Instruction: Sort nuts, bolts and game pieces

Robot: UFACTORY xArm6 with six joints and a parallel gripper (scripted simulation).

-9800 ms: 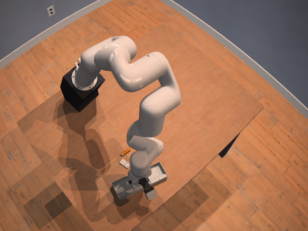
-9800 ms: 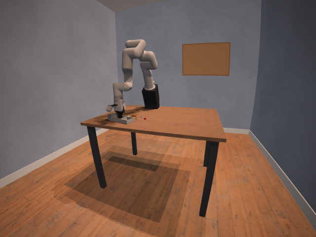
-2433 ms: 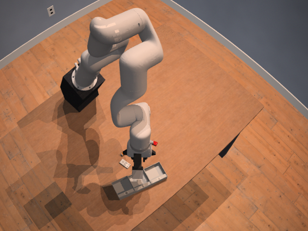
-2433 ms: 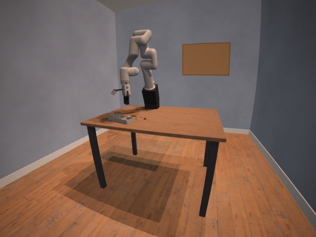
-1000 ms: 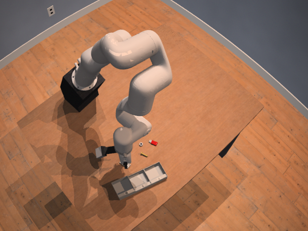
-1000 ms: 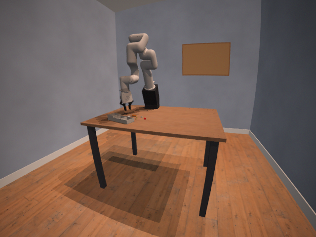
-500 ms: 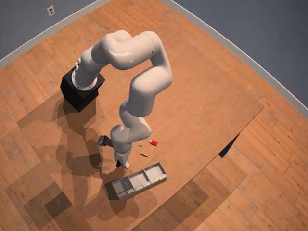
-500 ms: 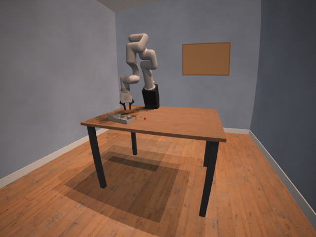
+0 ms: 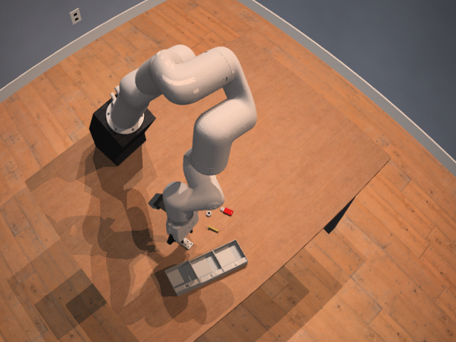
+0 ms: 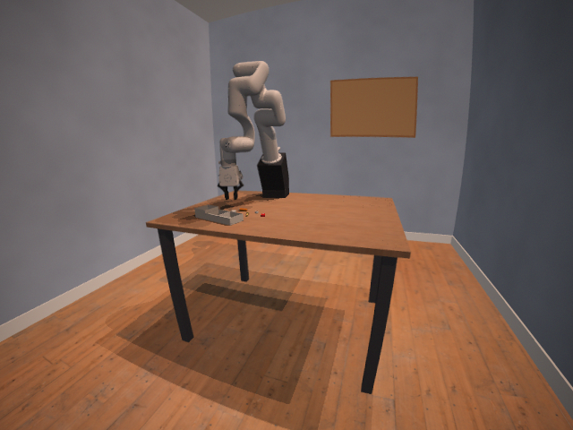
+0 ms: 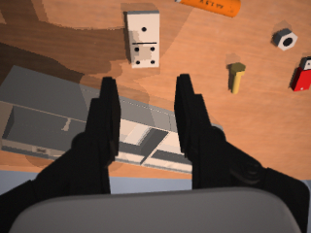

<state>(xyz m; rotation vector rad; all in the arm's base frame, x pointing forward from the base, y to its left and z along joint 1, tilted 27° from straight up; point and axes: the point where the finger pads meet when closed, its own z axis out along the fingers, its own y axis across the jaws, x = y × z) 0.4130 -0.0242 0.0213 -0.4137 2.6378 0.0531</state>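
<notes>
Right now the white domino is 80 mm below my hand. Round my hand: orange cylinder (80 mm below, 50 mm behind, 30 mm to the left); grey bin tray (120 mm ahead, 70 mm below, 10 mm to the left); brass bolt (100 mm to the left, 80 mm below, 10 mm ahead).
</notes>
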